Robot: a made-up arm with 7 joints.
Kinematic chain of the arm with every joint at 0, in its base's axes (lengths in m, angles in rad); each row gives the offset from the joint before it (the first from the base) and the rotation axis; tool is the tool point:
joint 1: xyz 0 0.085 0 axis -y
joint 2: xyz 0 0.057 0 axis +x
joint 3: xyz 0 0 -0.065 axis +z
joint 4: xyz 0 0 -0.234 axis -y
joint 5: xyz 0 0 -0.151 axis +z
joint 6: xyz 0 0 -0.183 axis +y
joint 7: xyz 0 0 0 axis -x
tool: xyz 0 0 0
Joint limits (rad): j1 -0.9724..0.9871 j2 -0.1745..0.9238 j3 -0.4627..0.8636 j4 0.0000..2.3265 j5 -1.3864..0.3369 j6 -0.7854..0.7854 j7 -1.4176..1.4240
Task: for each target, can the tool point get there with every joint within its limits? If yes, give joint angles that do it. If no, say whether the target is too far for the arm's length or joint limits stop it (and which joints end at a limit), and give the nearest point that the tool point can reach.
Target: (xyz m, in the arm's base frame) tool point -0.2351 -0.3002 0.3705
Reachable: no: joint limits stop it (at a limit: joint 1, joint 2, joint 3, joint 4) | nearest point 0.1616 0.0230 0.1539 | short by 0.556 m
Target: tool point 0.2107 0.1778 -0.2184
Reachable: yes | joints -0.4176 0.3964 -0.0394 2.1394 -0.0818 -0.2965 0.3383
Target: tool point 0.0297 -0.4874 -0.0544
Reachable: no: joint limits stop it (at a limit: joint 2, joint 3) | nearest point 0.1408 -0.0148 -0.2579 | short by 0.526 m
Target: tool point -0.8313 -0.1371 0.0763
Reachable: no: too far | nearest point -0.5151 0.0321 -0.3512 | short by 0.558 m
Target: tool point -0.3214 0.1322 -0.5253
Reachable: yes | joints -0.7953 -0.0060 -0.0415 0.4666 -0.3196 0.3310 -0.6309
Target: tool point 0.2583 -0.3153 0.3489
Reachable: no: joint limits stop it (at a limit: joint 1, joint 2, joint 3) | nearest point 0.2942 -0.0307 0.1453 | short by 0.352 m
